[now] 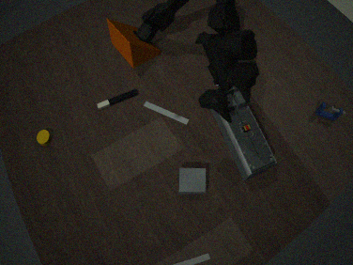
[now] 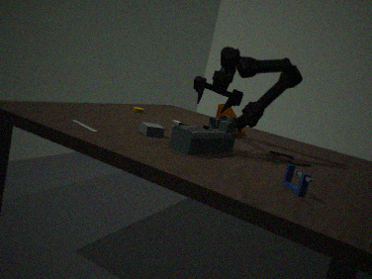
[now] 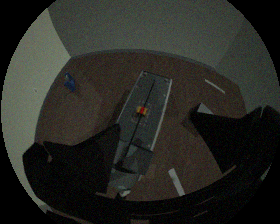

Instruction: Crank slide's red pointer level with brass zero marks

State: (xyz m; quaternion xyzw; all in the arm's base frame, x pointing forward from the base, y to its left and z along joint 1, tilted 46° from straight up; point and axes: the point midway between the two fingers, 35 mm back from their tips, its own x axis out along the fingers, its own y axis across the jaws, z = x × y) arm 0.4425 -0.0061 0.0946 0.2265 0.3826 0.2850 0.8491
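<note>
Now: the red pointer 60 mm below my gripper tip, 30 mm ahead of it and 20 mm to the left of it. Round my gripper tip: grey block 180 mm to the right, 130 mm below, 70 mm ahead; then yellow disc 530 mm to the right, 280 mm behind, 140 mm below; then black-and-white marker 280 mm behind, 260 mm to the right, 140 mm below.
</note>
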